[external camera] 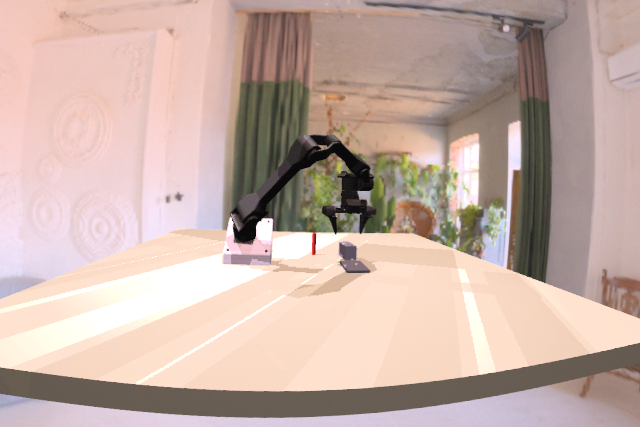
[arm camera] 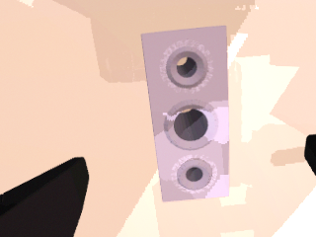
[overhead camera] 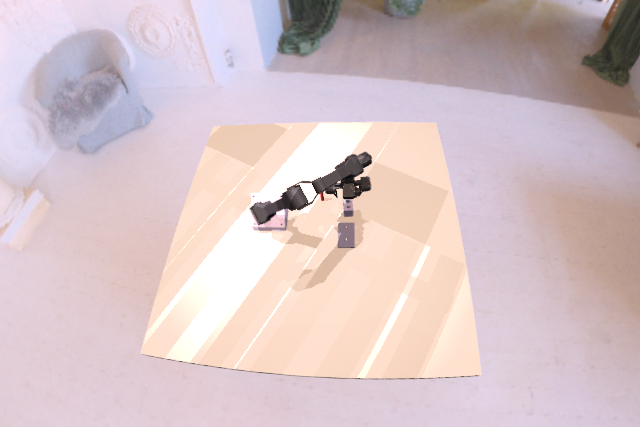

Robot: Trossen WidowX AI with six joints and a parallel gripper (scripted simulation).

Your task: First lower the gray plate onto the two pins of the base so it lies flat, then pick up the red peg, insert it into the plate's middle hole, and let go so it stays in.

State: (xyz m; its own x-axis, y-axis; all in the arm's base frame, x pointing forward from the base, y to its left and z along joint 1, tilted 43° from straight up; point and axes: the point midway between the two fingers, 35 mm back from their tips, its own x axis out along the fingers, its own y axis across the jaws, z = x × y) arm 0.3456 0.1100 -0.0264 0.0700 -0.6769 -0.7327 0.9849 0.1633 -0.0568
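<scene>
My gripper tip is 5 cm above the gray plate. Also, from my gripper tip: base (14 cm to the right, 7 cm below); then red peg (12 cm behind, 3 cm to the left, 4 cm below).
</scene>
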